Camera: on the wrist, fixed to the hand. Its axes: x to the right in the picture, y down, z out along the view.
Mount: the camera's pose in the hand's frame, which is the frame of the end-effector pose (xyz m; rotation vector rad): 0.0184 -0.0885 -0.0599 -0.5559 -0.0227 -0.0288
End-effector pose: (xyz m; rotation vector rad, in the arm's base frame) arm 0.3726 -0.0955 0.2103 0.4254 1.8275 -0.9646
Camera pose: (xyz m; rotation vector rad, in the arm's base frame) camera 0.2700 -0.1067 0.2436 0.0433 1.9867 -0.4416
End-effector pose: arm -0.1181 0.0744 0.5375 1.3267 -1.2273 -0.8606
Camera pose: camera -0.0403 0.0601 0.4633 0.8861 -0.8937 -1.1391
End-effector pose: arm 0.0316 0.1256 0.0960 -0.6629 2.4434 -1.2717
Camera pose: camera 0.0109 0.1127 0.2017 -0.8383 2.7873 -0.5724
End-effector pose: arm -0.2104 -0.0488 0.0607 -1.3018 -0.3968 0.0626
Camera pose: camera -0.1897 -0.1235 0.1365 -1.8435 -0.4711 -0.0626
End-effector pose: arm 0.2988 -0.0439 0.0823 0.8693 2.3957 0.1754
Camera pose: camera 0.2053 -0.0972 0.0958 0.5667 2.1630 0.7710
